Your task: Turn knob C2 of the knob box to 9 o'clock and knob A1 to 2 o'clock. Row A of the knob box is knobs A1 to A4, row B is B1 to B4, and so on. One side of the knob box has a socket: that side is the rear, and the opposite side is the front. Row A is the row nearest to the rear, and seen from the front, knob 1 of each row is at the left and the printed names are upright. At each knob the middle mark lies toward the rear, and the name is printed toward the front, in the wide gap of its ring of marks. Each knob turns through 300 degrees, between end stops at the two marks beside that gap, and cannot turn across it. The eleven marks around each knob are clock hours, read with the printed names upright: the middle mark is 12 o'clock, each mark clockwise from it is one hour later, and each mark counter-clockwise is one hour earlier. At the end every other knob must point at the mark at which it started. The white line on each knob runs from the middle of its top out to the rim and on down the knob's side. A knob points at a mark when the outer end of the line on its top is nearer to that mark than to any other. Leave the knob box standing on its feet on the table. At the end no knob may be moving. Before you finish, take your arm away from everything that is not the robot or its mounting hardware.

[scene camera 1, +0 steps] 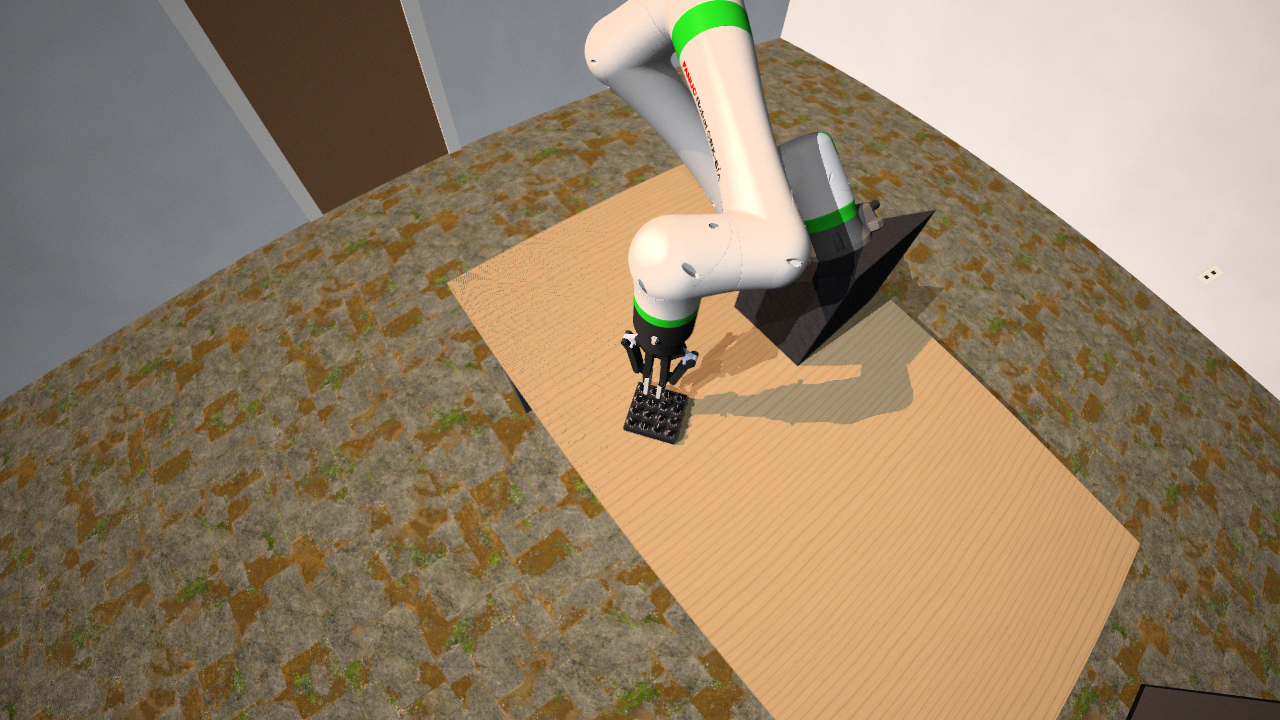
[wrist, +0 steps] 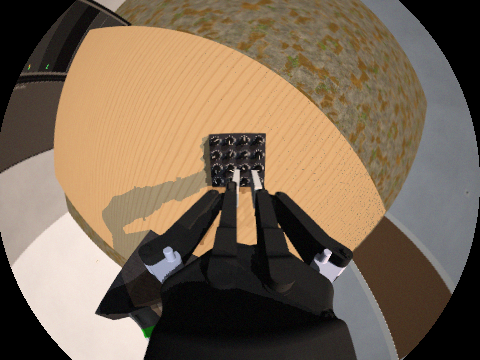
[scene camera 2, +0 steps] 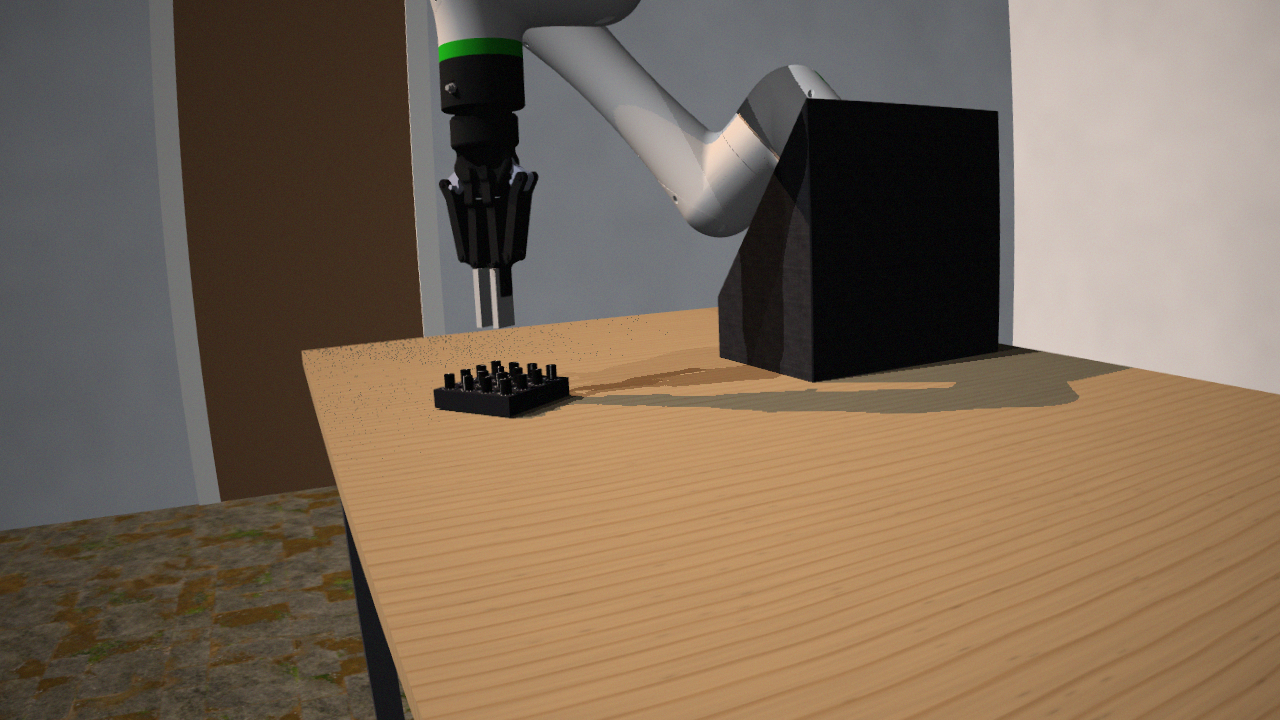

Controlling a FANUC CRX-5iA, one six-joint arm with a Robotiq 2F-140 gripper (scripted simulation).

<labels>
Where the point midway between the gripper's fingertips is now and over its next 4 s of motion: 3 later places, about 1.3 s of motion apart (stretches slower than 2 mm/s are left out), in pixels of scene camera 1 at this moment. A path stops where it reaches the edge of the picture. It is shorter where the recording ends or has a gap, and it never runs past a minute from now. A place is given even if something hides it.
My gripper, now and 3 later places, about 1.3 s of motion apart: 653, 390; 652, 398; 651, 401; 653, 393
</labels>
